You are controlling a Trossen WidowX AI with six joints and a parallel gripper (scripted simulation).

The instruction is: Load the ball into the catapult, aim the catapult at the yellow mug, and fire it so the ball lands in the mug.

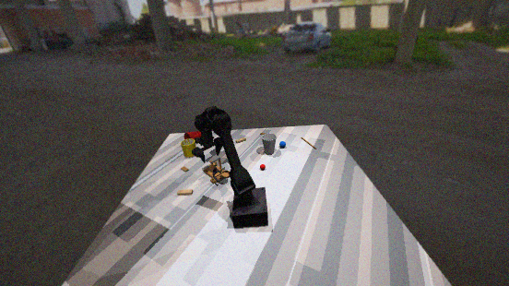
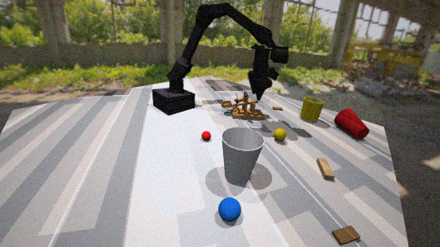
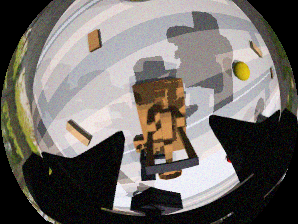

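Now: the small red ball 290 mm to the right of my gripper tip, 80 mm below it and 50 mm behind it. From my gripper tip the other things lie so: yellow mug 230 mm ahead, 150 mm to the left, 60 mm below; catapult 70 mm behind, 40 mm below, 30 mm to the right; yellow ball 160 mm ahead, 130 mm to the right, 70 mm below.
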